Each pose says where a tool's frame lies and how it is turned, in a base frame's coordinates. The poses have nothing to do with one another.
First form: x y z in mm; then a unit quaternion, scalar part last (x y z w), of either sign.
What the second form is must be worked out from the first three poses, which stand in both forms.
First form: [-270, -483, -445, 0.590, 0.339, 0.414, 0.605]
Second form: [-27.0, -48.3, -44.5, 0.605, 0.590, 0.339, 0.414]
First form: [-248, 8, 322, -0.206, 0.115, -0.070, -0.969]
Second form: [-24.8, 0.8, 32.2, 0.969, 0.206, -0.115, 0.070]
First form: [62, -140, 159, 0.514, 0.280, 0.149, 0.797]
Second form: [6.2, -14.0, 15.9, 0.797, 0.514, 0.280, 0.149]
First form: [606, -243, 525, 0.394, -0.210, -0.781, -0.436]
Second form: [60.6, -24.3, 52.5, 0.436, -0.394, 0.210, 0.781]
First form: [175, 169, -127, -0.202, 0.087, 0.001, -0.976]
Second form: [17.5, 16.9, -12.7, 0.976, 0.202, -0.087, -0.001]
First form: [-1, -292, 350, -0.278, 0.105, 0.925, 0.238]
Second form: [-0.1, -29.2, 35.0, 0.238, -0.278, 0.105, 0.925]
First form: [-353, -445, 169, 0.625, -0.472, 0.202, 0.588]
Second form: [-35.3, -44.5, 16.9, 0.588, 0.625, -0.472, 0.202]
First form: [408, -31, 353, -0.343, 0.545, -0.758, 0.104]
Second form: [40.8, -3.1, 35.3, 0.104, -0.343, 0.545, -0.758]
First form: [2, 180, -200, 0.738, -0.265, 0.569, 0.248]
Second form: [0.2, 18.0, -20.0, 0.248, 0.738, -0.265, 0.569]
